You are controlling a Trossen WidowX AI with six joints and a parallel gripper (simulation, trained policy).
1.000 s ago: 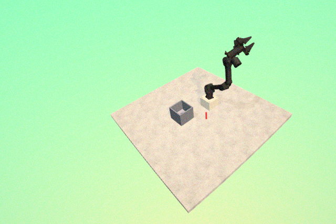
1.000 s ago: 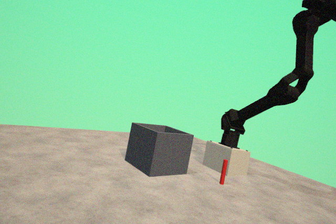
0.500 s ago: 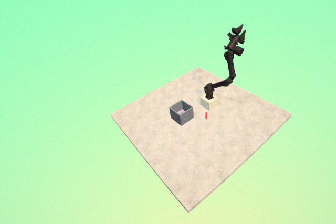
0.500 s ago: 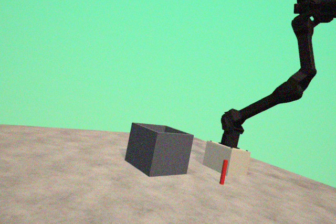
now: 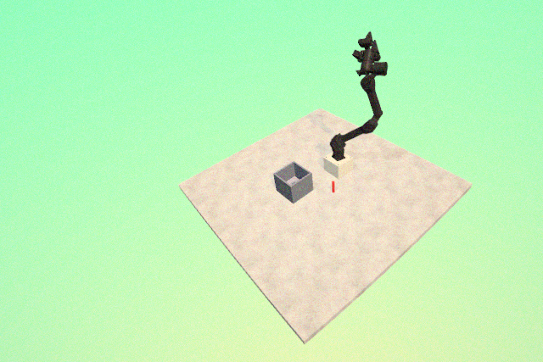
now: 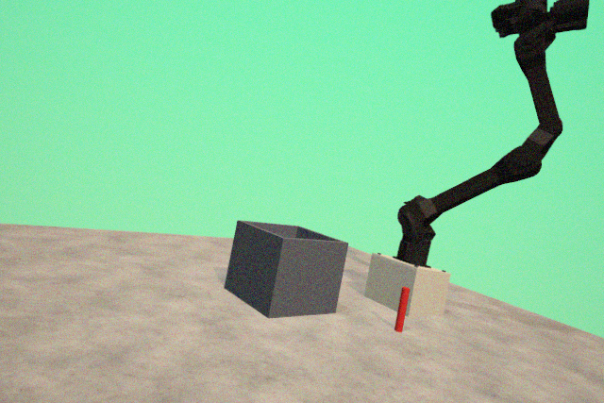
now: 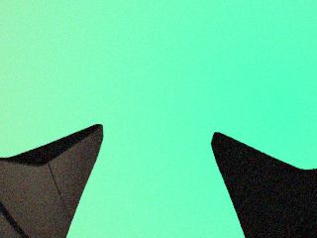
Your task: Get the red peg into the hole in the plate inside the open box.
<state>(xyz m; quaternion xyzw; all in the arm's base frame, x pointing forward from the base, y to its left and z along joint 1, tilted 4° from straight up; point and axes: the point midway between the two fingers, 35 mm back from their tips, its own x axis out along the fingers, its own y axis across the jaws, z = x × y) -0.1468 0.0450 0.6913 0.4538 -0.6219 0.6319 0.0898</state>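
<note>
The red peg is 37 cm ahead of my gripper tip, 13 cm to the left of it and 76 cm below it.
</note>
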